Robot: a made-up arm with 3 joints. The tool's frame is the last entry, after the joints. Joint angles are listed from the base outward. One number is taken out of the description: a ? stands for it. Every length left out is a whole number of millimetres.
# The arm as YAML. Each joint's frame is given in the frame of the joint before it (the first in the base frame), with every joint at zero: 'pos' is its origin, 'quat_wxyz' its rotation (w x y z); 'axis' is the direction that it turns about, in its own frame. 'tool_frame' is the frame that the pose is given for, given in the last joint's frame.
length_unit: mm
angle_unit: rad
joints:
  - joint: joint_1
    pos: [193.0, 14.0, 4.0]
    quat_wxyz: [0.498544, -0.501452, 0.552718, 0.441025]
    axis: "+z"
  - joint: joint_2
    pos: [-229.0, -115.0, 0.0]
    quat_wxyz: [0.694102, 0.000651, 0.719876, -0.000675]
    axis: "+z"
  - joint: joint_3
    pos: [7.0, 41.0, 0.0]
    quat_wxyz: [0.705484, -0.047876, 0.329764, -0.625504]
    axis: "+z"
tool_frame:
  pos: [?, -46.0, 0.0]
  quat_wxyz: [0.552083, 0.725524, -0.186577, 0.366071]
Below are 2 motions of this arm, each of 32 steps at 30 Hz.
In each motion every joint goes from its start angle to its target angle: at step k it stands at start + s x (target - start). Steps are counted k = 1, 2, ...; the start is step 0. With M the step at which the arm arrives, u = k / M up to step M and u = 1 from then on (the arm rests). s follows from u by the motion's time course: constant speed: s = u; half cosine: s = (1 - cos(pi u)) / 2; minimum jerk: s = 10 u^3 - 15 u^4 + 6 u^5.
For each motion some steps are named. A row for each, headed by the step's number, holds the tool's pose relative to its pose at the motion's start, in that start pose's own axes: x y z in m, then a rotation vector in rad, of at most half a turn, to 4 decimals.
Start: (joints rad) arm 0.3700 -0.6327 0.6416
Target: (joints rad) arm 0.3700 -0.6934 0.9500
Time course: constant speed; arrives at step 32
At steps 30, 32:
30: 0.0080 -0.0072 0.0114 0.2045 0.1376 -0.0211
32: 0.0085 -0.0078 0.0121 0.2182 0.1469 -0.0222

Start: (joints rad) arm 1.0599 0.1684 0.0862
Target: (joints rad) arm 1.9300 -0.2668 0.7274
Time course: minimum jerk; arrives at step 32
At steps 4, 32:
4: 0.0023 0.0000 0.0019 -0.0035 -0.0001 0.0077
32: 0.1293 0.0747 0.1112 -0.2067 0.0848 0.5503

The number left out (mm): -41.0
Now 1 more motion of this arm.
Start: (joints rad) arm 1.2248 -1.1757 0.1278
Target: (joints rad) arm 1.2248 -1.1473 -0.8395
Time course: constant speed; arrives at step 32
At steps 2, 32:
2: -0.0015 0.0010 -0.0032 -0.0442 -0.0385 0.0077
32: -0.0079 -0.0036 -0.0547 -0.7033 -0.6182 0.1300

